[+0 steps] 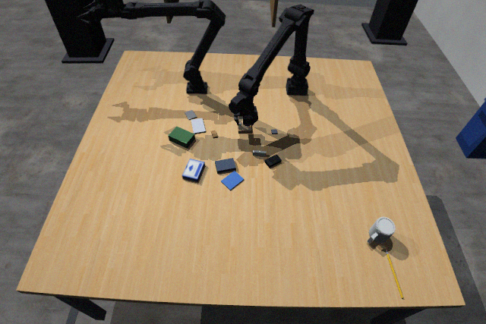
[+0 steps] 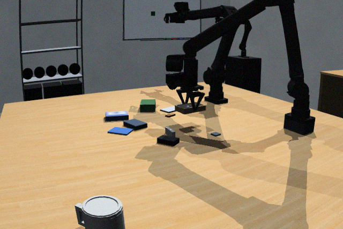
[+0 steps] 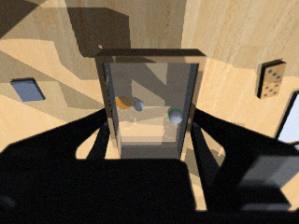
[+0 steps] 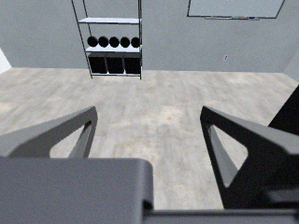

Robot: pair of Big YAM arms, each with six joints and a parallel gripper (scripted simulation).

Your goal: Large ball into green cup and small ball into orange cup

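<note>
My left hand is 10 mm above the covered wooden puzzle. Round my left hand: white card 50 mm behind, 250 mm to the right, 80 mm below; then blue tile 290 mm ahead, 60 mm to the right, 80 mm below; then black box 180 mm ahead, 140 mm to the left, 70 mm below.
</note>
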